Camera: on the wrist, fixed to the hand. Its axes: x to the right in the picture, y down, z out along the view.
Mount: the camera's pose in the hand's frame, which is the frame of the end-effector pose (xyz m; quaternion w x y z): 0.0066 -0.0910 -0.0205 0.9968 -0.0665 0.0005 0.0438
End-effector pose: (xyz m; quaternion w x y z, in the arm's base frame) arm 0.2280 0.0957 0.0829 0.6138 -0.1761 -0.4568 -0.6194
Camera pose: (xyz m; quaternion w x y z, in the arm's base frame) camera 0.1500 0.0602 0.0455 0.6275 -0.2360 -0.4061 -0.6210
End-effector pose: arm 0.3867 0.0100 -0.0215 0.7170 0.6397 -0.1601 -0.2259
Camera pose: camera 0.3921 0.0166 -0.1146 0.7673 0.5831 -0.1722 -0.2041
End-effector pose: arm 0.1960 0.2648 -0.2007 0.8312 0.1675 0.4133 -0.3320
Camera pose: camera 0.1243 0.2076 -0.2187 0.8540 0.1300 0.4271 -0.2670
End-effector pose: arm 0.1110 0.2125 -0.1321 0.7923 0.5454 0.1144 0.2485
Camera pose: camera 0.1318 0.2068 -0.2231 0.8151 0.4959 0.0740 0.2903
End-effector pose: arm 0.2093 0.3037 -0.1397 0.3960 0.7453 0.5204 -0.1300
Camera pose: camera 0.1277 0.3362 -0.1717 0.4497 0.7395 0.4949 -0.0773
